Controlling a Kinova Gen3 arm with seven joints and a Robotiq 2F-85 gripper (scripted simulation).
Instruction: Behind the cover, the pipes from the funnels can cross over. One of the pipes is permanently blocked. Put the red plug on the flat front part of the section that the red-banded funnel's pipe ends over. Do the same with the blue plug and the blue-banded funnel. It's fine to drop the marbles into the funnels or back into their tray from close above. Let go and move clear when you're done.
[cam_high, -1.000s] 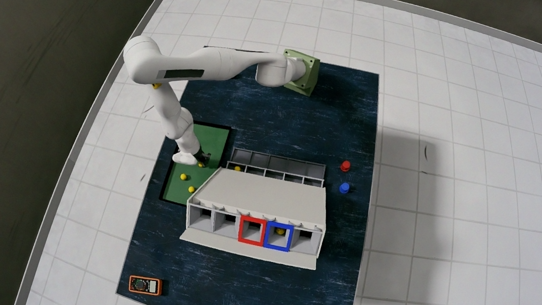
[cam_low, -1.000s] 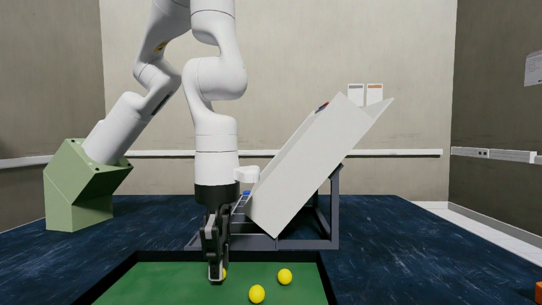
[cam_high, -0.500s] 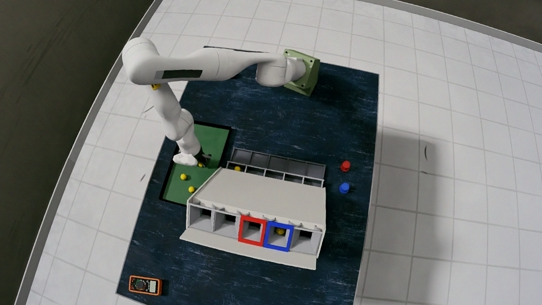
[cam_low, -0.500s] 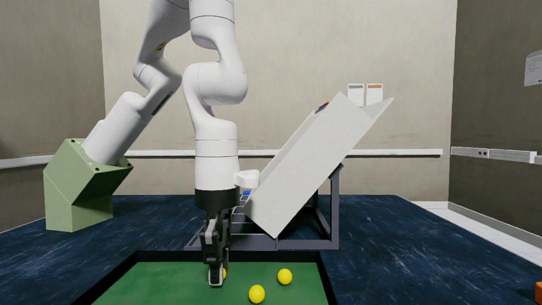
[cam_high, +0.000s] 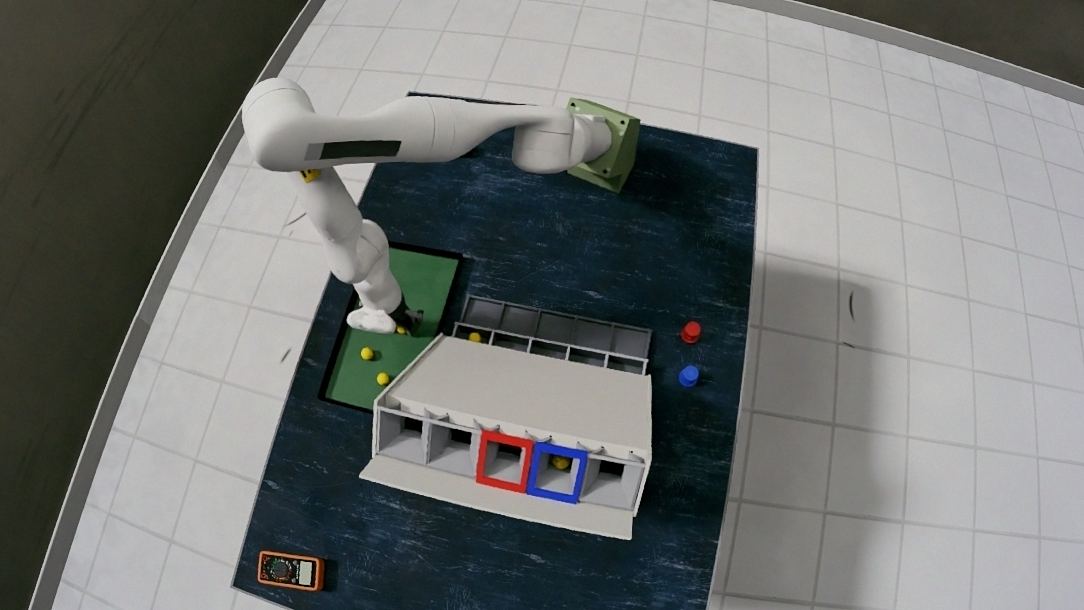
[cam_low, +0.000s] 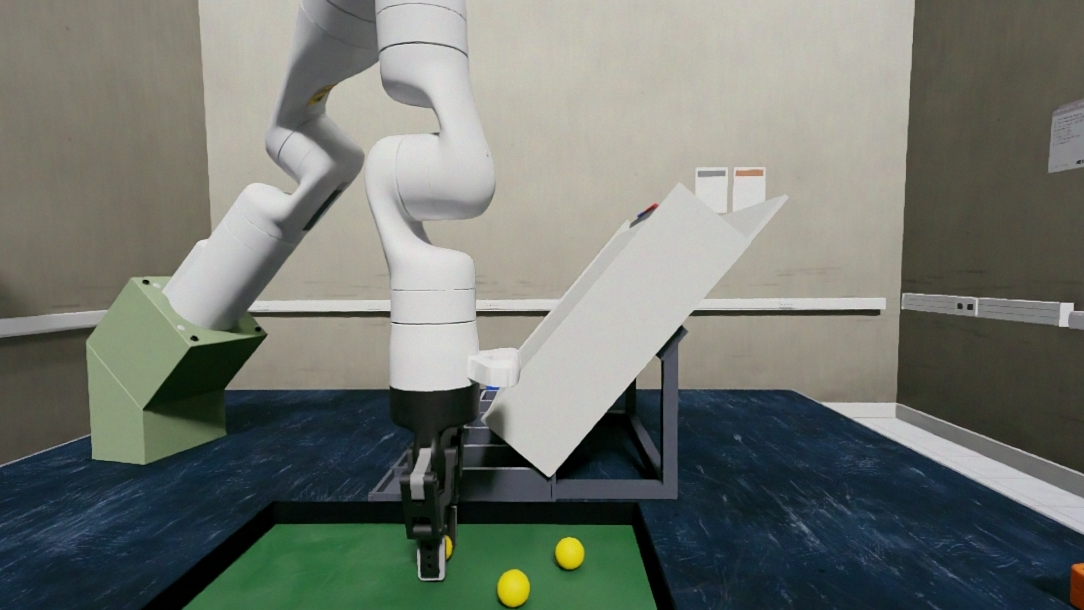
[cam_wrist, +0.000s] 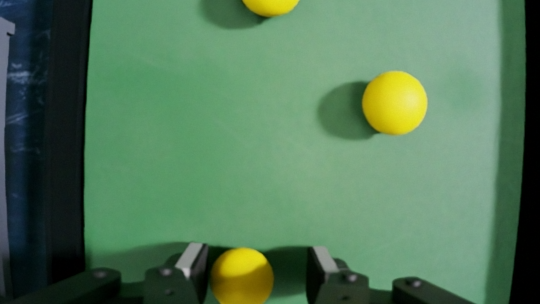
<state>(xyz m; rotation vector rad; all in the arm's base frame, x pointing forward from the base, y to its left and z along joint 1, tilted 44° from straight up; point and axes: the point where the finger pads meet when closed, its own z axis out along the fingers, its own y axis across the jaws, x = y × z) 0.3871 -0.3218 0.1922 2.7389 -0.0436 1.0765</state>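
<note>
Right now the green marble tray is 2 cm to the right of my hand and 2 cm below it. From my hand the other things lie so: white sloped cover 16 cm ahead, 29 cm to the left, 18 cm above; then multimeter 52 cm ahead, 15 cm to the right, 1 cm below; then dark object 47 cm behind, 5 cm to the left, 1 cm below.
</note>
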